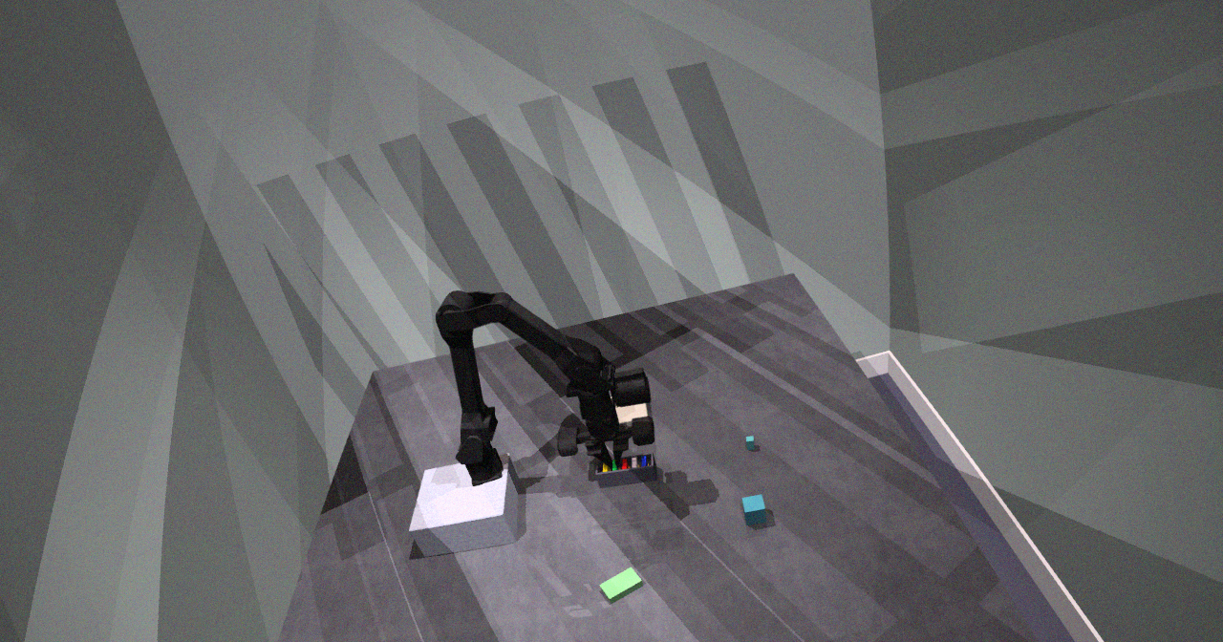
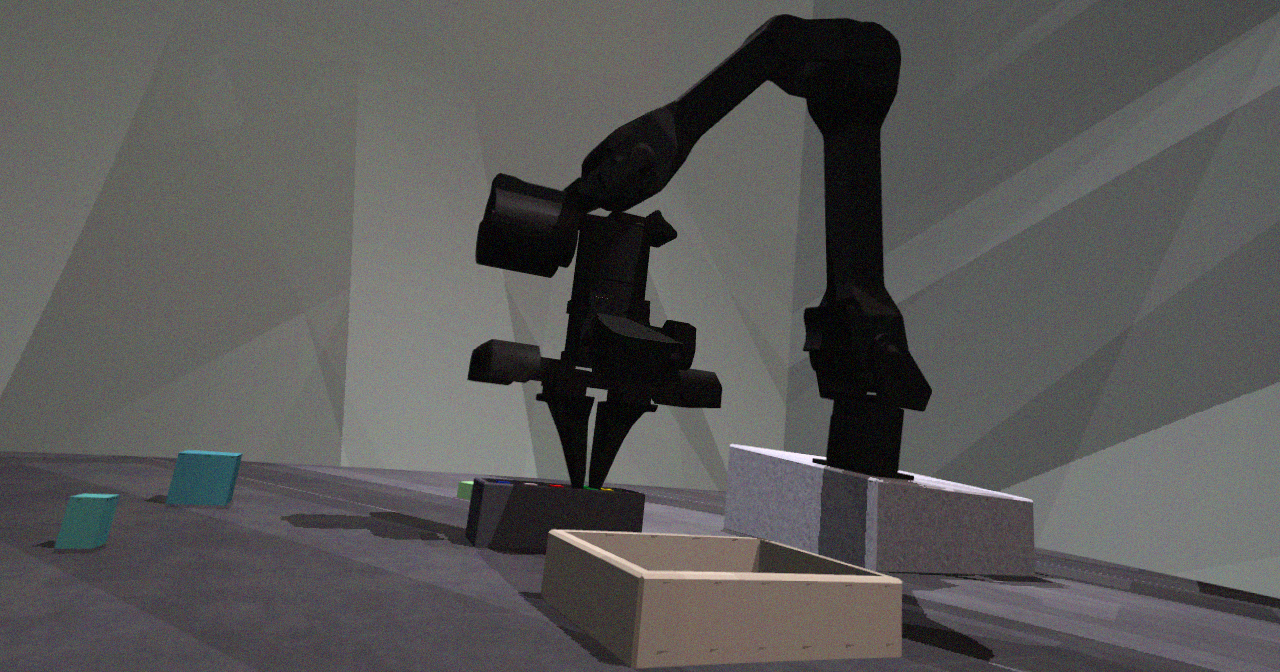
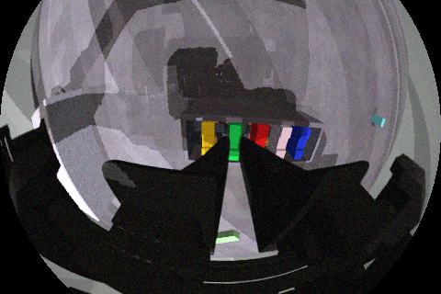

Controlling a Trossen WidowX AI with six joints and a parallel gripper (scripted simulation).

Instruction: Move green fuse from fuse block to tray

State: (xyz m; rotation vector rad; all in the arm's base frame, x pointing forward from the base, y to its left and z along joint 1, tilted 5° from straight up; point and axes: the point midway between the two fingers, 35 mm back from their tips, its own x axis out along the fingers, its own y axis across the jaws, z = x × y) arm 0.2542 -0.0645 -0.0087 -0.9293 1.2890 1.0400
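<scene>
Now: gripper tip 20 mm past the yellow fuse, 10 mm to the right of it and 10 mm above it. From my gripper tip the other things lie so: green fuse 10 mm below; then red fuse 20 mm ahead, 10 mm below; then white fuse 40 mm ahead, 10 mm to the right, 10 mm below.
</scene>
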